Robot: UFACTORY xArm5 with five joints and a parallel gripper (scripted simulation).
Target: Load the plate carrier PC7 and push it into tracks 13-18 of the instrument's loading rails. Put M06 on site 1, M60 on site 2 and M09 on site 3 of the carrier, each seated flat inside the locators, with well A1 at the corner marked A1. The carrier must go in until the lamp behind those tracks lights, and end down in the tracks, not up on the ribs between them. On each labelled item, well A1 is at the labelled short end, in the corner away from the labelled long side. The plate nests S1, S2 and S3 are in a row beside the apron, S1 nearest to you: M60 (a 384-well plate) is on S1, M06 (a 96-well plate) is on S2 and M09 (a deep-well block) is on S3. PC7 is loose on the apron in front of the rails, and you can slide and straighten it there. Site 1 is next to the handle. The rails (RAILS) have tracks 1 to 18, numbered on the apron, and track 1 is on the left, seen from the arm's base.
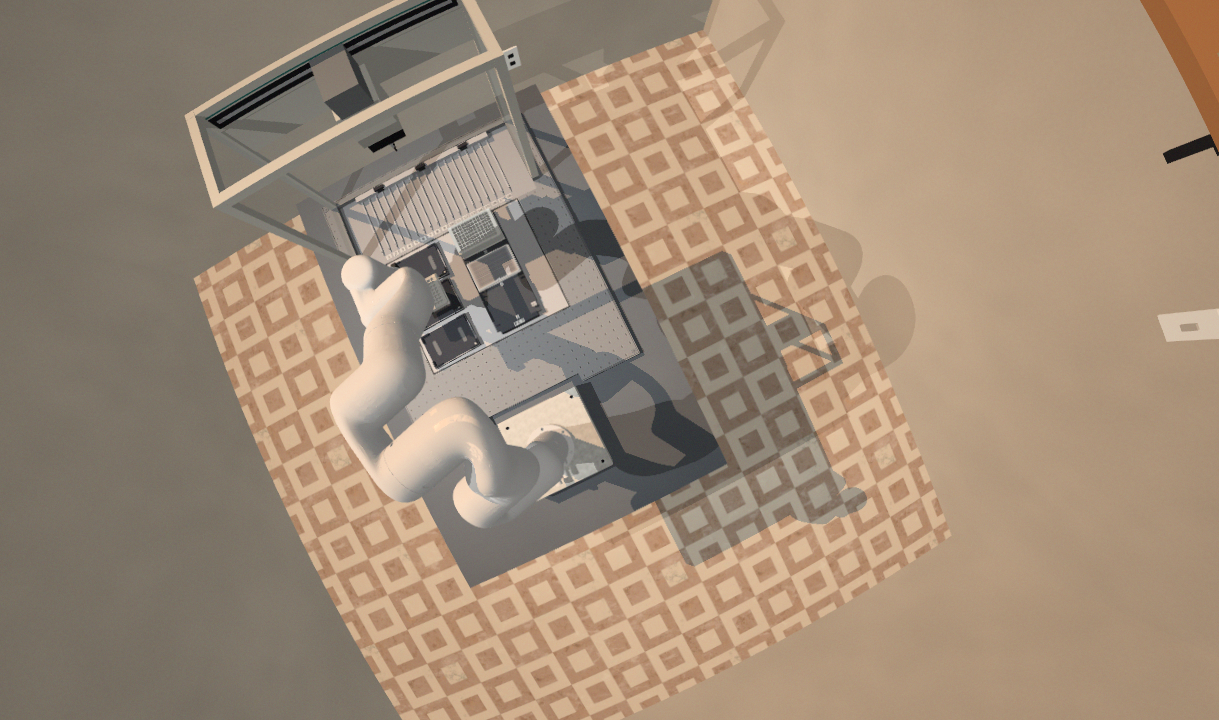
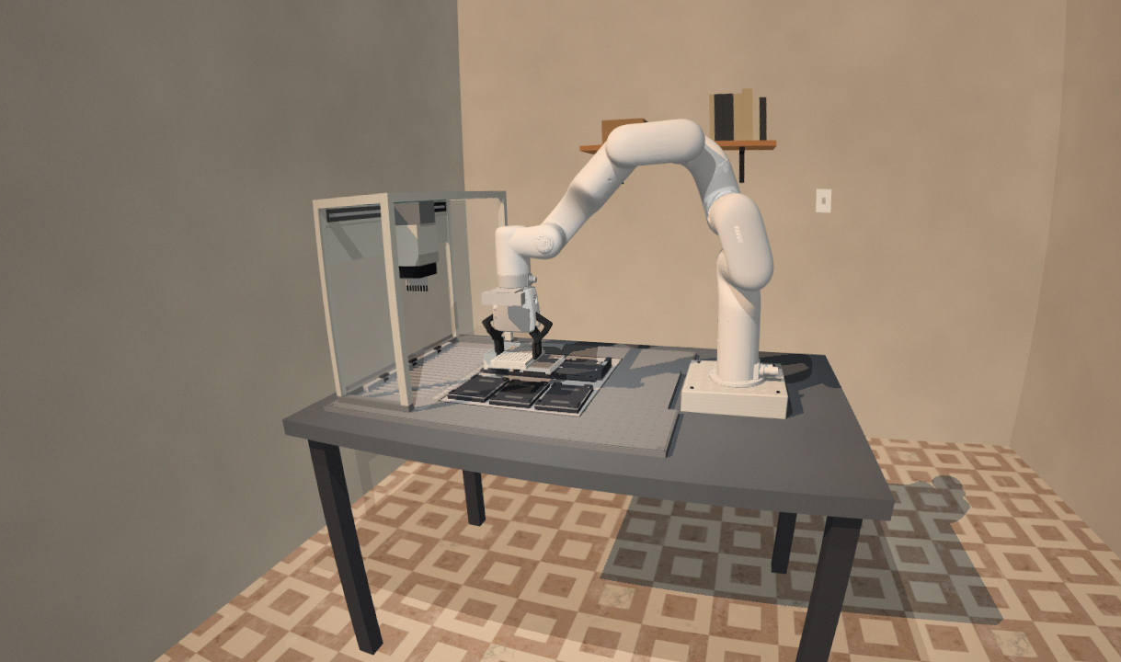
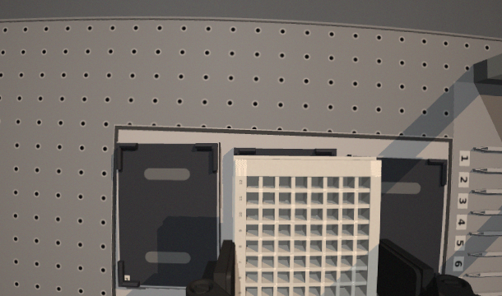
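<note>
My gripper is now 19 cm to the left of the plate carrier PC7, 9 cm above it and 2 cm short of it. The rest, counted from my hand: white plate (1 cm below); plate nest S3 (11 cm ahead, 10 cm below); plate nest S1 (11 cm behind, 10 cm below, 1 cm to the right).
</note>
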